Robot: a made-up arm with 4 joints.
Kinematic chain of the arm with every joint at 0, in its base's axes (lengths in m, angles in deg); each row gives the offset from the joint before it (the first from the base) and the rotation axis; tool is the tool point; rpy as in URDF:
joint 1: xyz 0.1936 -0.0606 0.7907 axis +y
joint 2: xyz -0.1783 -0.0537 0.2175 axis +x
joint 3: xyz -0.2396 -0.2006 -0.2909 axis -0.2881 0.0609 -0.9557
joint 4: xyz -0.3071 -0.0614 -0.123 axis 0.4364 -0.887 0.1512
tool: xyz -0.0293 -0.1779 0.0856 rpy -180 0 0
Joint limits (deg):
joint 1: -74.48..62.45
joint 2: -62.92..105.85
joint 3: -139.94..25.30
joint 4: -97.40..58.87
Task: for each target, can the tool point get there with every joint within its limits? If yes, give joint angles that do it. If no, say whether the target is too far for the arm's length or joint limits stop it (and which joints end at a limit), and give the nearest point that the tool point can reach.
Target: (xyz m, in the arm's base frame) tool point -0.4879 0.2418 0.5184
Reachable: yes | joints 10.42 83.53 -27.01 22.03
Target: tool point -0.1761 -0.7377 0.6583
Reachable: yes | joints -26.89 -20.08 -61.51 -44.95
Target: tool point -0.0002 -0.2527 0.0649
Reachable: yes | joints -60.17 34.30 11.08 -43.10
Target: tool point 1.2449 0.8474 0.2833
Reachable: no: too far | nearest point 0.5144 0.3378 0.3587 | short by 0.894 m
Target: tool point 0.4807 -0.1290 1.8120
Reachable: no: joint limits stop it (at a limit: joint 1, joint 2) | nearest point 0.2188 -0.5005 1.6152 | short by 0.495 m
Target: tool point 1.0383 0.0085 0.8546
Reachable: no: joint limits stop it (at a limit: joint 1) | nearest point 0.6025 -0.0327 0.5556 | short by 0.530 m
